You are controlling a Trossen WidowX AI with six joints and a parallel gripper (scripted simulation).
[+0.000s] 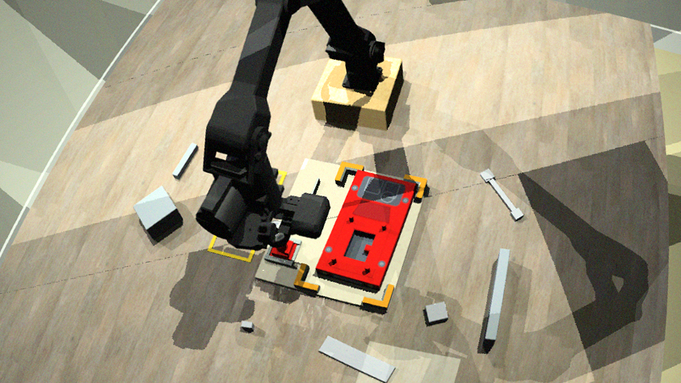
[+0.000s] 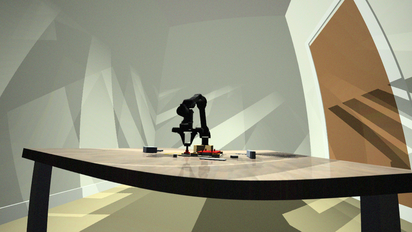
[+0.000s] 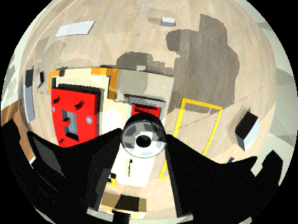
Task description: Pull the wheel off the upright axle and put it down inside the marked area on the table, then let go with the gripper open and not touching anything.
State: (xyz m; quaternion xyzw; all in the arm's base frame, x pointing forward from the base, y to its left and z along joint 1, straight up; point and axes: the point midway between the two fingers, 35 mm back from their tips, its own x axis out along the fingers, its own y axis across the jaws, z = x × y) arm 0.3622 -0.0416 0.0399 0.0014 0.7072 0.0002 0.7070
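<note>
Right now my gripper tip is 3 cm above the black axle. Round my gripper tip: wheel: right at my gripper tip.
</note>
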